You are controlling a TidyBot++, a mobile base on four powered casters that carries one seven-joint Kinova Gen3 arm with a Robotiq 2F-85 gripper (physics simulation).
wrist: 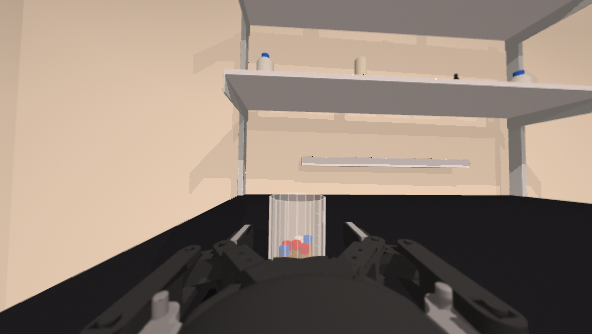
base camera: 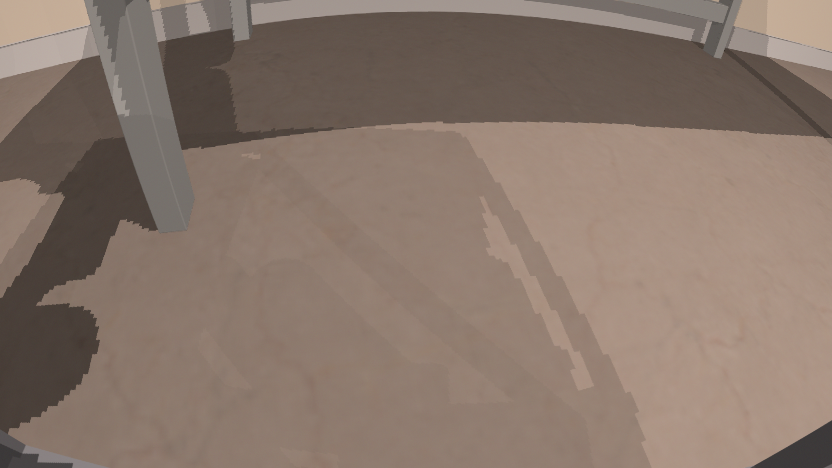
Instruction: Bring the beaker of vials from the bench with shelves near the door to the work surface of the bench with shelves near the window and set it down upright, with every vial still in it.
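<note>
The clear beaker (wrist: pixel 297 212) stands upright on the black work surface (wrist: pixel 430 235) of a bench with shelves. Several vials (wrist: pixel 296 245) with red, blue and white caps are inside it, low down; the beaker's bottom is hidden behind the gripper body. My gripper (wrist: pixel 298 233) is open, with one finger to each side of the beaker in the wrist view and a gap on both sides. I cannot tell how far the beaker sits between the fingertips or beyond them. Neither door nor window shows. The gripper does not show in the base view.
A shelf (wrist: pixel 375 95) above the bench holds a blue-capped bottle (wrist: pixel 265 64), a beige cylinder (wrist: pixel 360 66) and another blue-capped bottle (wrist: pixel 520 77). A grey rail (wrist: pixel 385 162) is on the wall behind. In the base view, a grey bench leg (base camera: pixel 160 157) stands front left, with others near the wall.
</note>
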